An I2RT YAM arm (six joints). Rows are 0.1 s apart.
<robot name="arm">
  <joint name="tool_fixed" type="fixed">
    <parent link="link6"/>
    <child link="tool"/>
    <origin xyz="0 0 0" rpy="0 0 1.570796"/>
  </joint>
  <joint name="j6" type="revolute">
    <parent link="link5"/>
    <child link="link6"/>
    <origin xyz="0.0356 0 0.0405" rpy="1.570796 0 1.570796"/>
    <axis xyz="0 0 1"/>
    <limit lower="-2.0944" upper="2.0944"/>
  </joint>
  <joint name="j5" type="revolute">
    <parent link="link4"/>
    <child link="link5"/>
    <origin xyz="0.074 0.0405 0.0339" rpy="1.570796 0 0"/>
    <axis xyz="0 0 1"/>
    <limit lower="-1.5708" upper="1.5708"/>
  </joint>
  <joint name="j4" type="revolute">
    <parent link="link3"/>
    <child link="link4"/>
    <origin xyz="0.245 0.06 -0.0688" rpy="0 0 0"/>
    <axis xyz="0 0 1"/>
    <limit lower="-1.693" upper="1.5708"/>
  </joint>
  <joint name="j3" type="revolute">
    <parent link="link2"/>
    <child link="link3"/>
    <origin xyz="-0.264 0 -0.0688" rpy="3.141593 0 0"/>
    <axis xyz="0 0 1"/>
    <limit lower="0" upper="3.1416"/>
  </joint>
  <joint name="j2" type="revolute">
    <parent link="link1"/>
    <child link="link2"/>
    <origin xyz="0.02 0.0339 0.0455" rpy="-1.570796 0 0"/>
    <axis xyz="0 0 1"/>
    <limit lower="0" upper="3.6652"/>
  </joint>
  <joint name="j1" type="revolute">
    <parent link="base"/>
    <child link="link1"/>
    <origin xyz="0 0 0.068" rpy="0 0 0"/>
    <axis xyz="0 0 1"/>
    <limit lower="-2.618" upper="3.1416"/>
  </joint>
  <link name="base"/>
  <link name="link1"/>
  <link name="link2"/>
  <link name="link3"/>
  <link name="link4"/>
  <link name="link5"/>
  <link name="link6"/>
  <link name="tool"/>
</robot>
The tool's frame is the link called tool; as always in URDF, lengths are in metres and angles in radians.
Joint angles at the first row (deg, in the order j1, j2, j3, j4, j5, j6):
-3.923, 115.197, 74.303, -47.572, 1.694, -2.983
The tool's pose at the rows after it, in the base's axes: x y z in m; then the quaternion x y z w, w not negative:
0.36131 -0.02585 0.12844 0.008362 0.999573 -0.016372 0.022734
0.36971 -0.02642 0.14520 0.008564 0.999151 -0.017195 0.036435
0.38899 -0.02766 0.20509 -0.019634 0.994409 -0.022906 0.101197
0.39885 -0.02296 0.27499 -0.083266 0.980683 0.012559 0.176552
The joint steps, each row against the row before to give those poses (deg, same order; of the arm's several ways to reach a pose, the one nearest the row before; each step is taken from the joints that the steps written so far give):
-0.001, -0.022, 0.109, 1.049, 0.022, -0.023
0.001, -0.458, 3.475, -2.359, 0.000, 0.001
0.000, -2.580, 10.055, -5.116, -0.131, -3.344
0.240, -2.099, 12.064, -6.033, -5.945, -6.273

